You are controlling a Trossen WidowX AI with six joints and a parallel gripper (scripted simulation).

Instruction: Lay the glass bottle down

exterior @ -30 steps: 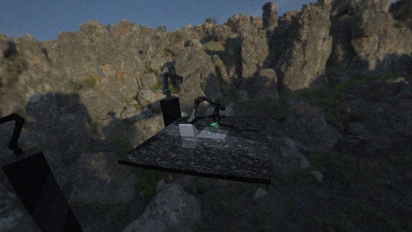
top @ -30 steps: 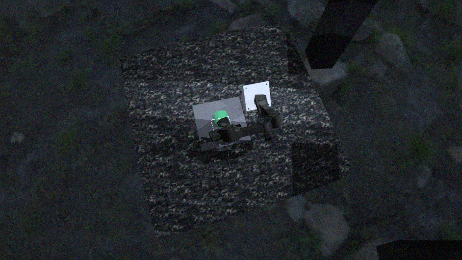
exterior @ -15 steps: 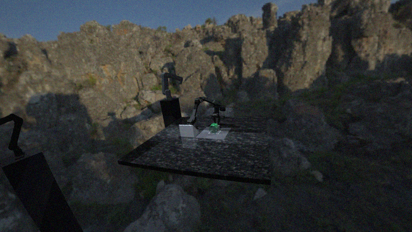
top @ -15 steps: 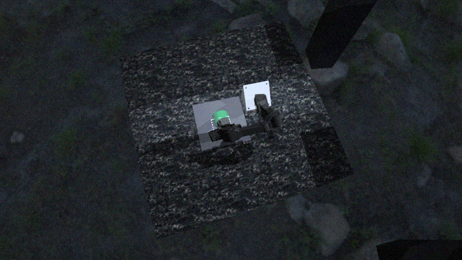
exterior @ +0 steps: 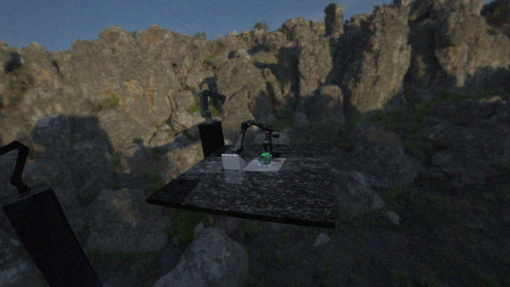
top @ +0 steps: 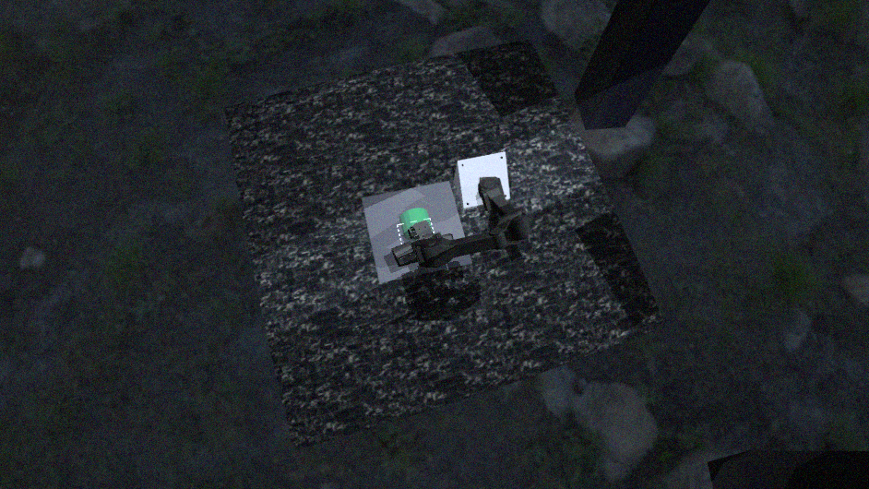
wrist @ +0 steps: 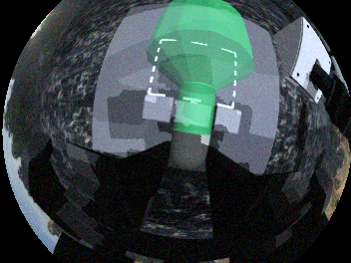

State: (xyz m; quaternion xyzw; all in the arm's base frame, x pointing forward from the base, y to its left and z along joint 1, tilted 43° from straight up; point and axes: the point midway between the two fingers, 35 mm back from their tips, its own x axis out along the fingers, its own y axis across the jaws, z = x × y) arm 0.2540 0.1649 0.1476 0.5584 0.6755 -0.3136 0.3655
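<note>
Right now the green glass bottle is 10 mm ahead of my gripper tip and 50 mm to the right of it. From my gripper tip the other things lie so: grey mat (10 mm ahead, 110 mm to the right, 60 mm below).
</note>
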